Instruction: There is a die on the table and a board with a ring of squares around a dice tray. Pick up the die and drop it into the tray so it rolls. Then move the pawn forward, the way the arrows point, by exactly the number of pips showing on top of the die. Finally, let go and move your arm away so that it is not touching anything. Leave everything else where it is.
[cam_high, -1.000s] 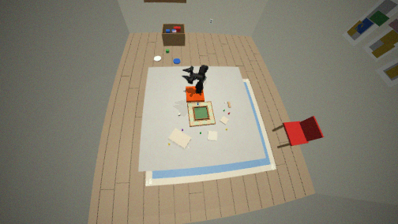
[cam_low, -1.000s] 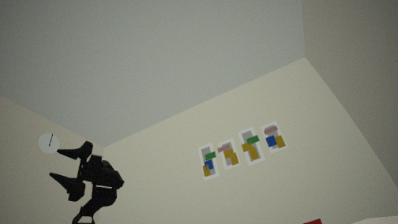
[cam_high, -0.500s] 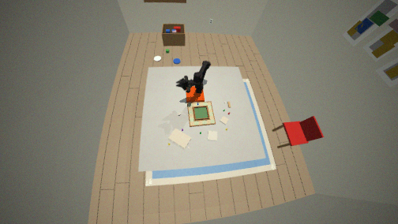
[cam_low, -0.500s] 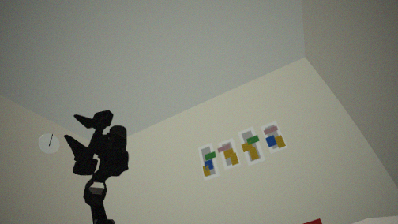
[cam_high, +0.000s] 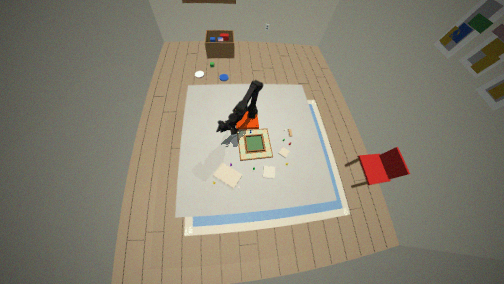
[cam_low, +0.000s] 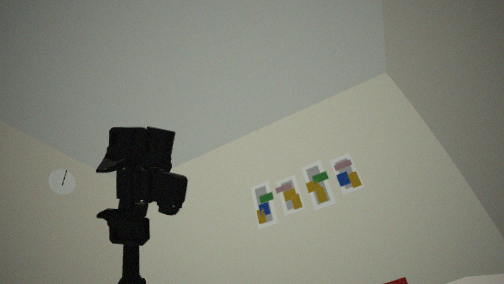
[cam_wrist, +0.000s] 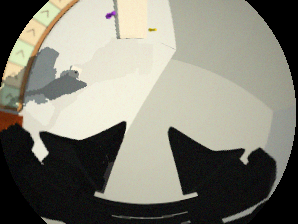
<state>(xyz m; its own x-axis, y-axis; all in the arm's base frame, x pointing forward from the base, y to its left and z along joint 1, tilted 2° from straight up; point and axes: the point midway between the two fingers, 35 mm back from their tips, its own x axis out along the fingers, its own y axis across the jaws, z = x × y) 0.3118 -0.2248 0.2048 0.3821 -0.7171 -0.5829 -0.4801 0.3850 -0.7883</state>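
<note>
My gripper tip is now 5 cm to the right of the die and 22 cm above it. Round my gripper tip: blue pawn: 14 cm behind, 25 cm to the left, 20 cm below; green dice tray: 3 cm behind, 29 cm to the left, 22 cm below.
</note>
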